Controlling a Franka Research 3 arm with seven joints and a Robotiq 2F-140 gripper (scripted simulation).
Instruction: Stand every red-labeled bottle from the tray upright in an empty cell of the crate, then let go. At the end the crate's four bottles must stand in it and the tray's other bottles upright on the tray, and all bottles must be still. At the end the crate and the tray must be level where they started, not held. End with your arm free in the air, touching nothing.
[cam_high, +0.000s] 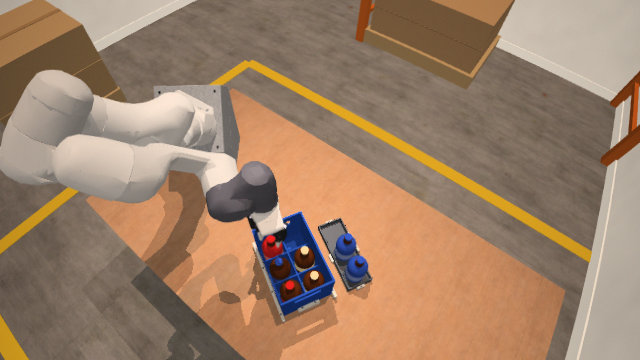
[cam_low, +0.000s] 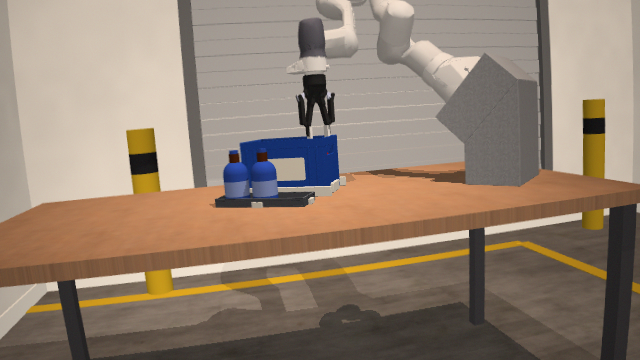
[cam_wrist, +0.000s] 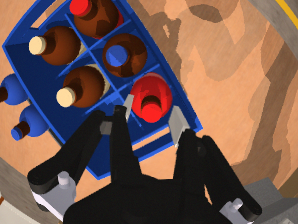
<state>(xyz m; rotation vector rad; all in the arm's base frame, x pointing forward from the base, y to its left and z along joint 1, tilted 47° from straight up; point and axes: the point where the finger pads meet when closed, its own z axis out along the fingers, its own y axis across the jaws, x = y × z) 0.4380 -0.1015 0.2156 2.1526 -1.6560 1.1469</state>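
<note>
Now: the red-labeled bottle 90 mm below my hand. Round my hand: tray: 240 mm ahead, 130 mm to the left, 160 mm below; blue crate: 90 mm ahead, 20 mm to the right, 90 mm below.
</note>
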